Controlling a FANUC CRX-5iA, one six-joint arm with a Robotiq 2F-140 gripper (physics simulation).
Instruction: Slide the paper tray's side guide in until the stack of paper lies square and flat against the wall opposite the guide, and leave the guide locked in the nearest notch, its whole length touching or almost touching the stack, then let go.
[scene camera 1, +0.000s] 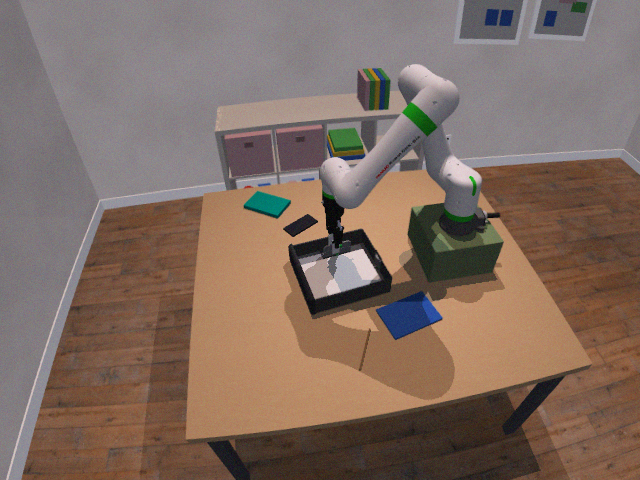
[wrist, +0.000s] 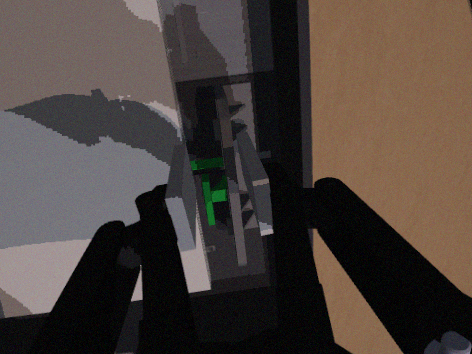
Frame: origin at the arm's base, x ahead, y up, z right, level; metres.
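Seen in the pictures: gripper, fingertip midpoint: (scene camera 1: 333, 249) (wrist: 215, 160); arm's base, origin of the base link: (scene camera 1: 456, 224).
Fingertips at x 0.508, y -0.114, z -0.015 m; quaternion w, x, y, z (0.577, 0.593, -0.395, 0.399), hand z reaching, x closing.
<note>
Pixels of each thing's top centre, then the offset from my fingertips to it. "spot": a spot on its surface instead.
- black paper tray, surface spot: (scene camera 1: 311, 304) spot: dz -0.291, dx +0.090, dy +0.009 m
- white paper stack, middle of its top: (wrist: 25, 156) (scene camera 1: 341, 275) dz -0.127, dx -0.026, dy -0.018 m
- grey side guide, surface spot: (wrist: 213, 38) spot: dz -0.013, dx +0.073, dy -0.038 m
- green latch tab, surface spot: (wrist: 213, 190) spot: dz +0.001, dx -0.015, dy +0.014 m
- blue pad, middle of its top: (scene camera 1: 409, 313) dz -0.304, dx -0.278, dy -0.049 m
- teal pad, middle of its top: (scene camera 1: 267, 202) dz +0.379, dx +0.319, dy -0.039 m
- black slab, middle of its top: (scene camera 1: 300, 224) dz +0.221, dx +0.147, dy -0.049 m
A black paper tray (scene camera 1: 311, 304) sits mid-table with a white paper stack (scene camera 1: 359, 270) (wrist: 57, 182) inside, lying slightly askew. The grey side guide (wrist: 213, 38) runs along the tray's far wall (wrist: 286, 95), with a green latch tab (wrist: 213, 190) on its handle. My gripper (scene camera 1: 335, 247) (wrist: 215, 160) reaches down into the far side of the tray. Its two pads stand on either side of the latch handle, partly closed, with a gap on both sides. Nothing is clamped between them.
A blue pad (scene camera 1: 408, 313) lies right of the tray's front, and a teal pad (scene camera 1: 267, 203) and a black slab (scene camera 1: 300, 224) lie behind it to the left. The arm's green pedestal (scene camera 1: 454, 248) stands to the right. A shelf unit (scene camera 1: 289, 110) is behind the table.
</note>
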